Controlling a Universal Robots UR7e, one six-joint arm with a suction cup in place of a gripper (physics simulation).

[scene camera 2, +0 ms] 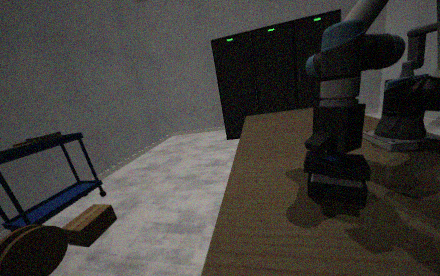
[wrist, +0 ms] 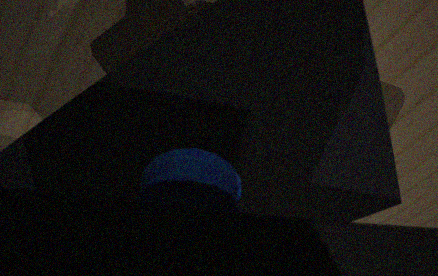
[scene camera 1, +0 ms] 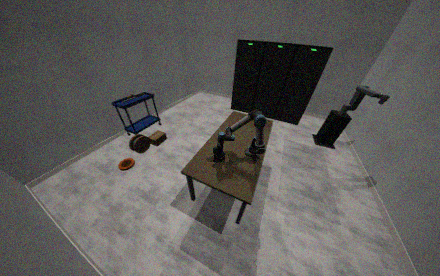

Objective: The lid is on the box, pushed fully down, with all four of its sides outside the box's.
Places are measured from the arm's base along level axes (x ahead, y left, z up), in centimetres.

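Pixels of known places: end effector, tool point: (scene camera 2: 333, 163) (wrist: 194, 168) (scene camera 1: 219, 153); arm's base, origin of the base link: (scene camera 2: 398, 134) (scene camera 1: 253, 150).
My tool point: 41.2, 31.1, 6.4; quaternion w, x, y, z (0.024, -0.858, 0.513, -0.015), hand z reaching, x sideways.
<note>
Ahead of a thing's pixels: the offset from my tool point to its middle, as dx, dy, dz. Level surfaces: height alone.
My suction gripper (scene camera 2: 340, 156) (wrist: 192, 167) is shut on the dark lid {-0.1, -0.1, -0.1} (scene camera 2: 337, 167) (wrist: 285, 65), on its top face; it also shows small in scene camera 1 (scene camera 1: 218, 155). The lid is held over the dark box {-0.7, -0.5, -6.6} (scene camera 2: 337, 196), which stands on the table. In scene camera 2 a light strip of the box's inside shows between the lid's near edge and the box's near wall, so the lid is not down on that side. Whether the far edges touch is hidden. In the wrist view the lid covers the box. Scene camera 1 is too dark and small to part lid from box.
The wooden table {dz -8.9} (scene camera 1: 232, 182) (scene camera 2: 250, 225) carries the arm, whose base (scene camera 1: 256, 149) (scene camera 2: 401, 122) stands beside the box. Shadows fall around the box. On the floor, away from the table, are a blue cart (scene camera 1: 134, 103), a wooden block (scene camera 1: 158, 138) and an orange ring. Dark cabinets (scene camera 1: 280, 80) stand behind.
</note>
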